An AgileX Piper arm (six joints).
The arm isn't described. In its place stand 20 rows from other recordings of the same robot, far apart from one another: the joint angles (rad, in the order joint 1, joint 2, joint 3, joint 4, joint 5, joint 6), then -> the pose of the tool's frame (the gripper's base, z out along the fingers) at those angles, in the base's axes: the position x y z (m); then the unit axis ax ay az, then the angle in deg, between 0 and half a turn.
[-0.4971 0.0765 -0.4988 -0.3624 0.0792 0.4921] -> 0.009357 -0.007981 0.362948 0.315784 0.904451 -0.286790 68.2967
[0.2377 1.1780 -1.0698 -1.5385 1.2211 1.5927] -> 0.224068 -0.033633 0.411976 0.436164 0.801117 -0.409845 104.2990
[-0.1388 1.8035 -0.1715 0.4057 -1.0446 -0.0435] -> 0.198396 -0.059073 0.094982 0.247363 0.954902 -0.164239 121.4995
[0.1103 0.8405 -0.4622 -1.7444 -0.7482 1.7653] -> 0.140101 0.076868 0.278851 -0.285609 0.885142 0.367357 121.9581
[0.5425 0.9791 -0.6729 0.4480 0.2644 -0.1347] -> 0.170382 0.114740 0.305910 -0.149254 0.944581 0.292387 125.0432
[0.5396 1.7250 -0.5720 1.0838 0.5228 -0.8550] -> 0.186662 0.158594 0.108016 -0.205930 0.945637 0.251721 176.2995
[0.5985 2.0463 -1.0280 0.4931 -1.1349 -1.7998] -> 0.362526 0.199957 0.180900 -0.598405 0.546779 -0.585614 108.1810
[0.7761 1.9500 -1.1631 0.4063 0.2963 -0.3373] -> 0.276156 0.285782 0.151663 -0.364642 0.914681 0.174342 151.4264
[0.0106 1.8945 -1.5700 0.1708 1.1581 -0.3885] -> 0.391321 0.018318 0.252450 -0.170924 0.983247 0.063324 168.4183
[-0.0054 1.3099 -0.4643 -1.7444 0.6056 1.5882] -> 0.221802 -0.052222 0.204350 0.055903 0.941968 -0.331014 132.6810
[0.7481 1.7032 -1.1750 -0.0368 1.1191 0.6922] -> 0.231254 0.210506 0.219738 -0.035884 0.999316 -0.008949 178.2849
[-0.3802 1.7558 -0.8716 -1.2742 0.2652 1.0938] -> 0.304707 -0.146338 0.161807 0.146906 0.965385 -0.215525 145.9692
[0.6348 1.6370 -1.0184 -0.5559 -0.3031 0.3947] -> 0.290300 0.231605 0.269996 -0.418802 0.871950 0.253589 110.6102
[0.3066 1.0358 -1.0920 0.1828 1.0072 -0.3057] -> 0.179972 0.071644 0.375304 -0.280622 0.955080 0.095259 139.6732
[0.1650 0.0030 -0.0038 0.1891 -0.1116 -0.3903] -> 0.054341 0.007117 0.224264 -0.169978 0.984887 -0.033229 78.7310
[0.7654 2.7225 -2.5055 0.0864 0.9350 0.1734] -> 0.406151 0.398985 0.112662 -0.272500 0.950061 0.152077 156.3520
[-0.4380 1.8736 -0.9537 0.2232 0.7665 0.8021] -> 0.281802 -0.116551 0.120430 -0.643825 -0.761748 -0.072316 176.8305
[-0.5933 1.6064 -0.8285 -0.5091 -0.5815 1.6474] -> 0.297462 -0.171208 0.246244 0.661673 0.658689 0.358214 109.5011
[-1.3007 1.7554 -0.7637 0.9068 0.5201 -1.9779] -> 0.111426 -0.268983 0.130682 0.046106 0.995336 -0.084735 152.2511
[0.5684 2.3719 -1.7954 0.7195 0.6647 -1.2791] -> 0.405442 0.302854 0.122418 -0.618200 0.761955 0.193013 148.0268
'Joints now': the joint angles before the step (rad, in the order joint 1, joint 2, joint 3, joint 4, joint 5, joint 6). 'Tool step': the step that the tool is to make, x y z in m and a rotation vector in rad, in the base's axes. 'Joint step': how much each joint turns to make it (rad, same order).
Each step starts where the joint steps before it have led.
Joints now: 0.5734, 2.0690, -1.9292, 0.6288, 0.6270, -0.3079
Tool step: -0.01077, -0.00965, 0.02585, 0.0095, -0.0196, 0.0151
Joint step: -0.0079, -0.0590, -0.0001, -0.0074, 0.0438, 0.0054
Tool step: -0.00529, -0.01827, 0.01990, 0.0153, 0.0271, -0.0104
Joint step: -0.0334, -0.0503, 0.0000, 0.0041, 0.0660, 0.0312
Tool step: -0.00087, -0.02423, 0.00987, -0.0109, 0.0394, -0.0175
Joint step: -0.0518, -0.0411, 0.0146, 0.0001, 0.0733, 0.0165
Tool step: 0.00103, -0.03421, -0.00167, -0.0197, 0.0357, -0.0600
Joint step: -0.0730, -0.0589, 0.0842, 0.0000, 0.0202, -0.0022
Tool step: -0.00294, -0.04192, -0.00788, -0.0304, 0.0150, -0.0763
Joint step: -0.0900, -0.0794, 0.1350, 0.0050, -0.0165, -0.0406
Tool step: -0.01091, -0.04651, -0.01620, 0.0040, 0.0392, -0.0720
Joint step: -0.1149, -0.0900, 0.1779, 0.0751, -0.0132, -0.0910
